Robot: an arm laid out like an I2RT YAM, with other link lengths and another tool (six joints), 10 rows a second.
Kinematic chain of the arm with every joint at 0, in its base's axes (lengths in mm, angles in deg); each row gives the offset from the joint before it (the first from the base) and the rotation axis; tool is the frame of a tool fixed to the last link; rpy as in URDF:
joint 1: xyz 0 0 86.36 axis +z
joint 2: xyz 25 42.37 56.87 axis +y
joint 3: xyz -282.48 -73.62 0 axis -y
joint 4: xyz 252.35 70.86 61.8 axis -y
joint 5: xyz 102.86 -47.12 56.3 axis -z
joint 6: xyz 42.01 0 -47.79 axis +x
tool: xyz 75 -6 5 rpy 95.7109 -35.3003 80.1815
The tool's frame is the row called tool.
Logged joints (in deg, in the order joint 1, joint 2, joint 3, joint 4, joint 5, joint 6), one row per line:
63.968 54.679 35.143 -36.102 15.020 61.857
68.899 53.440 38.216 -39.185 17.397 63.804
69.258 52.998 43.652 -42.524 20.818 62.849
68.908 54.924 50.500 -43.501 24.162 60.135
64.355 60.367 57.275 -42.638 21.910 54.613
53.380 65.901 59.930 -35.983 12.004 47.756
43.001 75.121 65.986 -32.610 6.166 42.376
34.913 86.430 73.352 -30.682 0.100 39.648
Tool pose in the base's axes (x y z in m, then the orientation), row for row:
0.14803 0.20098 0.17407 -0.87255 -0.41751 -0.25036 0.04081
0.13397 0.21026 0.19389 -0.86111 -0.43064 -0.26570 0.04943
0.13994 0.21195 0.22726 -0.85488 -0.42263 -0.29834 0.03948
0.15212 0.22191 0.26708 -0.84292 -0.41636 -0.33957 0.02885
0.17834 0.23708 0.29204 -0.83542 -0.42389 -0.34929 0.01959
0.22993 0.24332 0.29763 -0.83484 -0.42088 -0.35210 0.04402
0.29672 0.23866 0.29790 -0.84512 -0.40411 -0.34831 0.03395
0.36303 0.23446 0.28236 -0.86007 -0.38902 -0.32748 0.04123
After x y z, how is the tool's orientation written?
As a quaternion, x y z w.
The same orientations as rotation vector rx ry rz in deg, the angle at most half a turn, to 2 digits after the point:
-153.10 -73.26 -43.93
-150.30 -75.17 -46.38
-150.13 -74.22 -52.39
-149.00 -73.60 -60.02
-148.53 -75.36 -62.10
-146.20 -73.71 -61.66
-148.92 -71.21 -61.38
-150.88 -68.24 -57.45

